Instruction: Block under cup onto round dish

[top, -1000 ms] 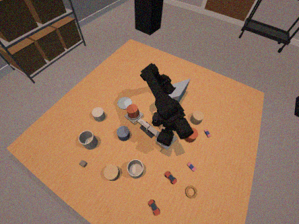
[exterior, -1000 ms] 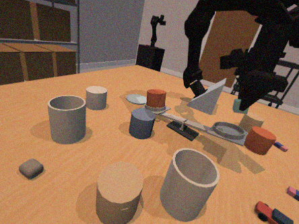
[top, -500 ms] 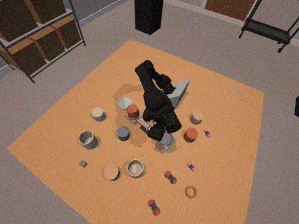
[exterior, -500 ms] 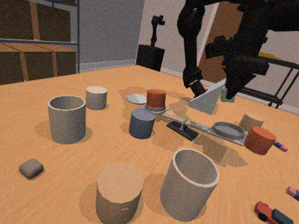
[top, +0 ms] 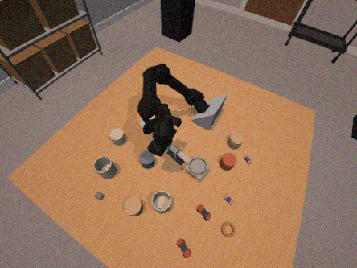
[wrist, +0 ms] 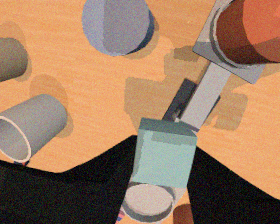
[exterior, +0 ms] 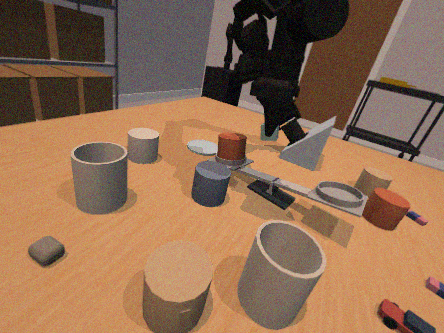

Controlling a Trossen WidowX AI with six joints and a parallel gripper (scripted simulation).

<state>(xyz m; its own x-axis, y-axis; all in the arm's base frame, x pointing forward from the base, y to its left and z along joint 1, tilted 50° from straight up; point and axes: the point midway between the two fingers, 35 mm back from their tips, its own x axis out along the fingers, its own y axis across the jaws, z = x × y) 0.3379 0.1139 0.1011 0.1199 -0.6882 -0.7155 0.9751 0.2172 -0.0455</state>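
Right now my gripper tip is 110 mm past the pale blue round dish, 220 mm to the left of it and 140 mm above it. Round my gripper tip: small grey pebble 330 mm ahead, 130 mm to the right, 140 mm below; then small balance 40 mm behind, 30 mm to the left, 110 mm below; then blue-grey cylinder 70 mm ahead, 80 mm to the right, 110 mm below.
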